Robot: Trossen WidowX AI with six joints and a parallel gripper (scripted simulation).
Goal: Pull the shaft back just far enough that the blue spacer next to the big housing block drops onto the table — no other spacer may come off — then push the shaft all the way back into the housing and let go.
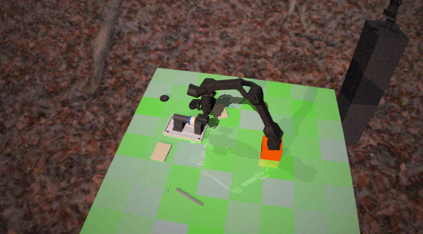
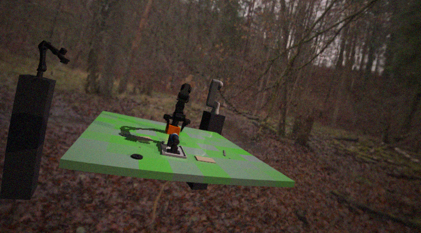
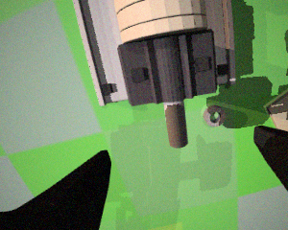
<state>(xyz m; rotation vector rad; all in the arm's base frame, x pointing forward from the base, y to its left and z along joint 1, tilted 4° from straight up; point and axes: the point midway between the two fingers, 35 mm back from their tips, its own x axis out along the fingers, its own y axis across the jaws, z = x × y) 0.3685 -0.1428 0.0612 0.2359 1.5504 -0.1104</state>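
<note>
My gripper tip is 70 mm short of the tan spacer, 30 mm above it and 20 mm to the left of it. Round my gripper tip: grey bar 430 mm to the left, 100 mm below, 70 mm ahead; blue spacer 90 mm ahead, 30 mm below, 20 mm to the right; black disc 280 mm to the right, 280 mm ahead, 100 mm below.
</note>
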